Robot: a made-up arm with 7 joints. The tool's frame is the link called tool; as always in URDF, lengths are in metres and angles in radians.
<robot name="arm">
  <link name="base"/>
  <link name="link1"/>
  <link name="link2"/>
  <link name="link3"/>
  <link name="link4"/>
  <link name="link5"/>
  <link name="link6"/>
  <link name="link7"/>
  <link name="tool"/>
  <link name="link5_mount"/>
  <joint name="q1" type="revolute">
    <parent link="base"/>
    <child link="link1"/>
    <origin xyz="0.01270 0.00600 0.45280" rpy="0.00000 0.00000 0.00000"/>
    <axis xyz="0 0 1"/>
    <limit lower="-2.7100" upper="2.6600" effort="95" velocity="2"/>
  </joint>
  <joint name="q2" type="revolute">
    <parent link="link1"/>
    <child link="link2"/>
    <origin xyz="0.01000 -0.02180 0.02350" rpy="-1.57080 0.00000 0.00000"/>
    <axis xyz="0 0 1"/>
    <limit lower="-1.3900" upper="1.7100" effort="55" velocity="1.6"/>
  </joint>
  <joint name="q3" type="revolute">
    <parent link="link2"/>
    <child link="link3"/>
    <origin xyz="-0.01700 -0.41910 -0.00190" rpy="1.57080 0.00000 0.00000"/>
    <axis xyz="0 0 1"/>
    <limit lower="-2.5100" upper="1.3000" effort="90" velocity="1.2"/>
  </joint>
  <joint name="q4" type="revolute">
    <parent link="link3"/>
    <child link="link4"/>
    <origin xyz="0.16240 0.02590 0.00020" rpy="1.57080 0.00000 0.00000"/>
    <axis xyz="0 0 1"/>
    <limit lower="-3.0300" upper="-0.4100" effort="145" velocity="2.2"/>
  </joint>
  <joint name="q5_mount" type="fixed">
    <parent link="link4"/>
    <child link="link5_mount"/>
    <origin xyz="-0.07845 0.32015 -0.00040" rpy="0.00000 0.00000 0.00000"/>
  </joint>
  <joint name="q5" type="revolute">
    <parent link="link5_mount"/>
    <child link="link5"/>
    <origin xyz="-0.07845 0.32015 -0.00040" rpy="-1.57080 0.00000 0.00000"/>
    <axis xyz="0 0 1"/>
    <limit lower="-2.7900" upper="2.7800" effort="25" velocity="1.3"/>
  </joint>
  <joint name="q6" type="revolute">
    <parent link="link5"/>
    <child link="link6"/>
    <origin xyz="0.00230 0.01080 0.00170" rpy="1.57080 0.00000 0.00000"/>
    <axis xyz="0 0 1"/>
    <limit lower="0.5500" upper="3.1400" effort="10" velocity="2.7"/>
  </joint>
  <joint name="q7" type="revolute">
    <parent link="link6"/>
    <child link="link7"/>
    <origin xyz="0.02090 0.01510 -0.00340" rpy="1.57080 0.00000 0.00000"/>
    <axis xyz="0 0 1"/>
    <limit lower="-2.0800" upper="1.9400" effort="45" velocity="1.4"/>
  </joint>
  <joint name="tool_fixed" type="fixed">
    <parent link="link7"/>
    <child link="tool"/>
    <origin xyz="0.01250 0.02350 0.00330" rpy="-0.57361 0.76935 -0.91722"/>
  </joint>
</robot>
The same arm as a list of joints. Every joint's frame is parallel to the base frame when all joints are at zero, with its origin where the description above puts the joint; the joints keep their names.
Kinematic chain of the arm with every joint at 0, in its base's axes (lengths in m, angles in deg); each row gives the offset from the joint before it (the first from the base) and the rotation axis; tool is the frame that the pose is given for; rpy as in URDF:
q1: xyz 0.0127 0.0060 0.4528 axis +z
q2: xyz 0.0100 -0.0218 0.0235 axis +y
q3: xyz -0.0170 -0.0019 0.4191 axis +z
q4: xyz 0.1624 0.0259 0.0002 axis -y
q5: xyz -0.1569 0.0008 0.6403 axis +z
q6: xyz 0.0023 0.0108 0.0017 axis -y
q7: xyz 0.0209 0.0034 0.0151 axis -z
tool: xyz 0.0125 -0.0235 -0.0033 rpy 147.13 -44.08 52.55
Joint limits (deg, base to tool): -155.27..152.41 -79.64..97.98 -143.81..74.48 -173.61..-23.49 -159.86..159.28 31.51..179.91 -119.18..111.15

